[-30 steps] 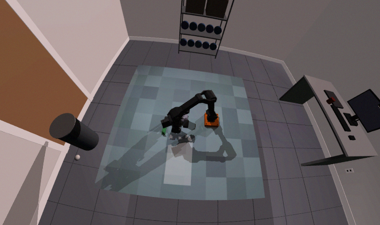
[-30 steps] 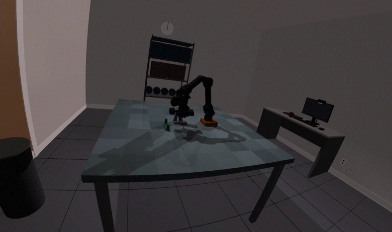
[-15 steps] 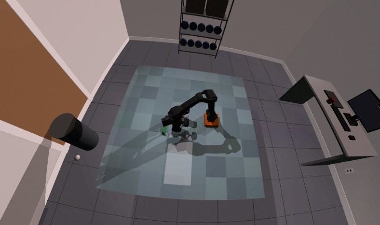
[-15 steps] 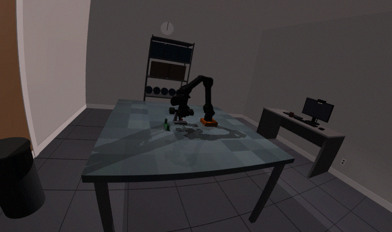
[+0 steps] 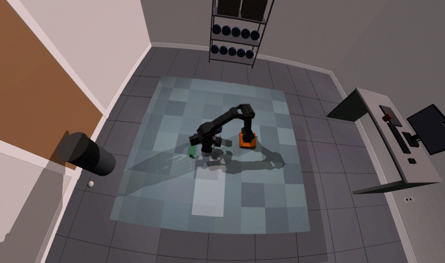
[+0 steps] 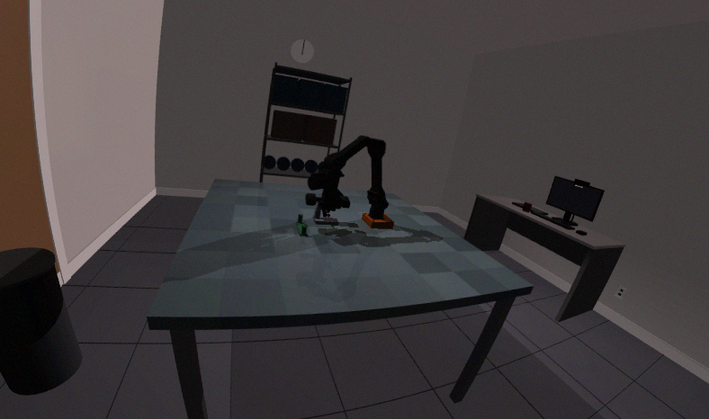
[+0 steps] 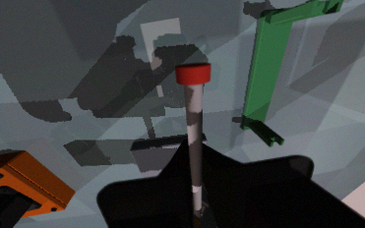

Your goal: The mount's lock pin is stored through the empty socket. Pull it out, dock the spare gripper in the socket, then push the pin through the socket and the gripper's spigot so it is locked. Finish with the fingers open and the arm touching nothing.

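Right now my gripper tip is 2 cm past the grey mount and 7 cm to the left of it. The rest, counted from my gripper tip: green bracket: 10 cm ahead, 3 cm to the left, 3 cm below; then spare gripper: 4 cm behind, 7 cm to the right, 7 cm above.
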